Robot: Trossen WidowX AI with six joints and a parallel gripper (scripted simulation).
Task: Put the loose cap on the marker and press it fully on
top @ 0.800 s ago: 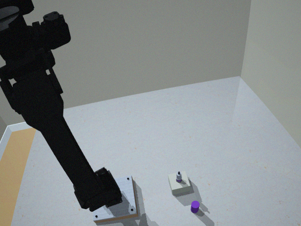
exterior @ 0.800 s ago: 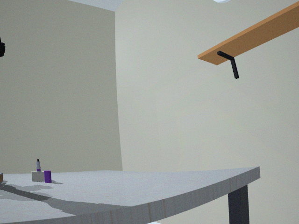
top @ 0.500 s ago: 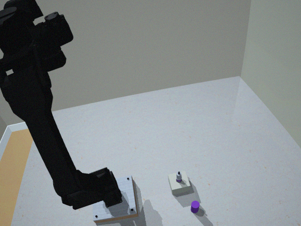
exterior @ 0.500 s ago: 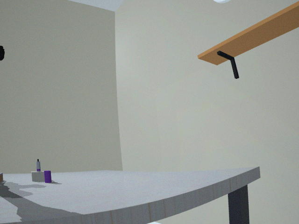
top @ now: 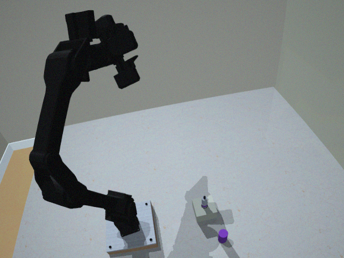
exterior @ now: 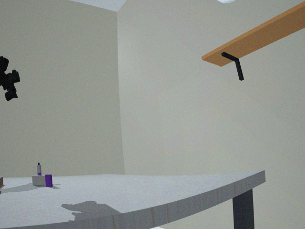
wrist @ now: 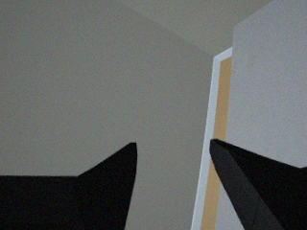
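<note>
Right now my gripper tip is 47 cm above the purple cap, 40 cm to the left of it and 9 cm short of it. From my gripper tip the other things lie so: pale holder block (47 cm below, 28 cm to the right, 8 cm ahead).
</note>
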